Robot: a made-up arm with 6 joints. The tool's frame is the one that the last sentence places.
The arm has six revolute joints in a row. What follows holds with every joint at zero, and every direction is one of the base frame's. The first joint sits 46 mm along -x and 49 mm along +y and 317 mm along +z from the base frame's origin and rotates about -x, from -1.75 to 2.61 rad. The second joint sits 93 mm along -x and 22 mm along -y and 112 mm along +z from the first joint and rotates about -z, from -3.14 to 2.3 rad. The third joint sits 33 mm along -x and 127 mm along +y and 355 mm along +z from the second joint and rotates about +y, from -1.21 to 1.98 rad. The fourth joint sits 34 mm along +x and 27 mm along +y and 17 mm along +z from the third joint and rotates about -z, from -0.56 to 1.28 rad. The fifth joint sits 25 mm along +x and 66 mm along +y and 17 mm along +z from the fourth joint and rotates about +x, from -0.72 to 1.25 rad. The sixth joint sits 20 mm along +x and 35 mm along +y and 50 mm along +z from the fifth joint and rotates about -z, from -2.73 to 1.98 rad. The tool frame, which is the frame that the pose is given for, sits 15 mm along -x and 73 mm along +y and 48 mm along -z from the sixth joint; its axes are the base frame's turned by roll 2.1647, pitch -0.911 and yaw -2.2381 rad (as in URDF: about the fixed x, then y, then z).
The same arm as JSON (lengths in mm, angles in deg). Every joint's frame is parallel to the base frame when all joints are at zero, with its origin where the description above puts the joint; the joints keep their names.
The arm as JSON. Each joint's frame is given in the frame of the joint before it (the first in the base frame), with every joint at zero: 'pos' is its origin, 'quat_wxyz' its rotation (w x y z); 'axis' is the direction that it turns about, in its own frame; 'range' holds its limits. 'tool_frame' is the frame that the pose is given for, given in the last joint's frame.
{"length_unit": "mm", "angle_unit": "deg", "joints": [{"joint": "joint 1", "pos": [-46.0, 49.0, 317.0], "quat_wxyz": [1.0, 0.0, 0.0, 0.0], "axis": [-1.0, 0.0, 0.0], "range": [-100.27, 149.54]}, {"joint": "joint 2", "pos": [-93.0, -22.0, 112.0], "quat_wxyz": [1.0, 0.0, 0.0, 0.0], "axis": [0.0, 0.0, -1.0], "range": [-179.91, 131.78]}, {"joint": "joint 3", "pos": [-33.0, 127.0, 355.0], "quat_wxyz": [1.0, 0.0, 0.0, 0.0], "axis": [0.0, 1.0, 0.0], "range": [-69.33, 113.45]}, {"joint": "joint 4", "pos": [34.0, 27.0, 17.0], "quat_wxyz": [1.0, 0.0, 0.0, 0.0], "axis": [0.0, 0.0, -1.0], "range": [-32.09, 73.34]}, {"joint": "joint 5", "pos": [25.0, 66.0, 17.0], "quat_wxyz": [1.0, 0.0, 0.0, 0.0], "axis": [1.0, 0.0, 0.0], "range": [-41.25, 71.62]}, {"joint": "joint 6", "pos": [20.0, 35.0, 50.0], "quat_wxyz": [1.0, 0.0, 0.0, 0.0], "axis": [0.0, 0.0, -1.0], "range": [-156.42, 113.45]}], "tool_frame": {"pos": [-15.0, 73.0, -48.0], "quat_wxyz": [0.533462, 0.160463, -0.80359, -0.209555]}}
